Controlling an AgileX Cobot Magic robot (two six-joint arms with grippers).
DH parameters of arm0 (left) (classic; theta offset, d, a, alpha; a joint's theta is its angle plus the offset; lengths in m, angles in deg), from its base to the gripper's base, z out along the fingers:
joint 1: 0 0.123 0 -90
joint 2: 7.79 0 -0.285 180
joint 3: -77.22 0 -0.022 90
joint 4: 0 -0.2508 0 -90
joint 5: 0 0 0.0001 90
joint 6: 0 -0.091 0 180
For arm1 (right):
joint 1: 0 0.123 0 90
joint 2: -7.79 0 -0.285 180
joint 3: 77.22 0 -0.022 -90
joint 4: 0 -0.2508 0 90
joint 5: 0 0 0.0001 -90
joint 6: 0 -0.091 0 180
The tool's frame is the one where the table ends.
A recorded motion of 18 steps. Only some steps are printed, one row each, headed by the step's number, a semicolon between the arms.
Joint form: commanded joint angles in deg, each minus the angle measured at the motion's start. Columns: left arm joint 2, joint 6, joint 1, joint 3, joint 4, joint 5; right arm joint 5, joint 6, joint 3, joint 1, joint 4, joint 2.
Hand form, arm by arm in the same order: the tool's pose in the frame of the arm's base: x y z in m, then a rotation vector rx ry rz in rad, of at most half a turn. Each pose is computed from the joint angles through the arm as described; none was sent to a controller.
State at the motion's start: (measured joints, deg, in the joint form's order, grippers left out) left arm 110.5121 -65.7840 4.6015 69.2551 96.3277 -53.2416; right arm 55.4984 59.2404 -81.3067 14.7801 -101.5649 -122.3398
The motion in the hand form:
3: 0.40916 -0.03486 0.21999 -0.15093 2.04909 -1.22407; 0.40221 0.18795 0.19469 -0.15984 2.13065 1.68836
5: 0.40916 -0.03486 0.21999 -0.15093 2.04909 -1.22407; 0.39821 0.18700 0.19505 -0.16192 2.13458 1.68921
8: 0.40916 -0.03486 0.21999 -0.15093 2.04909 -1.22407; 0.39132 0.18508 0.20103 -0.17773 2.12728 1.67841
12: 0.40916 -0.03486 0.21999 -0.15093 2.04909 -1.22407; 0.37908 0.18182 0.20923 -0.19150 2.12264 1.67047
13: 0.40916 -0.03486 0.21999 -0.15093 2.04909 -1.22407; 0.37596 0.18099 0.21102 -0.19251 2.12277 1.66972
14: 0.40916 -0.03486 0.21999 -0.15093 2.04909 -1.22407; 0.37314 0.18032 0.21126 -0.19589 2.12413 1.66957
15: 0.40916 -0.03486 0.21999 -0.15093 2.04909 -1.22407; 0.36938 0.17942 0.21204 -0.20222 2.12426 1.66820
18: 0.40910 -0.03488 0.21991 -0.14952 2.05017 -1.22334; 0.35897 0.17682 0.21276 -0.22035 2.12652 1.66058
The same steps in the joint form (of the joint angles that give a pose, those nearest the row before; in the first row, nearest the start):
3: 0.13 -0.71 0.35 0.73 1.80 2.28; 4.86 0.92 2.08 0.15 1.62 1.09
5: 0.13 -0.71 0.35 0.73 1.80 2.28; 5.01 1.24 3.25 0.15 1.62 1.80
8: 0.13 -0.71 0.35 0.73 1.80 2.28; 4.91 2.12 5.06 0.15 1.62 3.69
12: 0.13 -0.71 0.35 0.73 1.80 2.28; 4.91 2.95 8.20 0.15 1.62 6.73
13: 0.13 -0.71 0.35 0.73 1.80 2.28; 4.91 3.04 8.99 0.15 1.62 7.48
14: 0.13 -0.71 0.35 0.73 1.80 2.28; 5.01 3.34 9.75 0.15 1.62 7.97
15: 0.13 -0.71 0.35 0.73 1.80 2.28; 5.14 3.79 10.73 0.15 1.62 8.68
18: 0.13 -0.71 0.35 0.73 1.71 2.28; 5.37 5.28 13.53 0.15 1.62 10.53

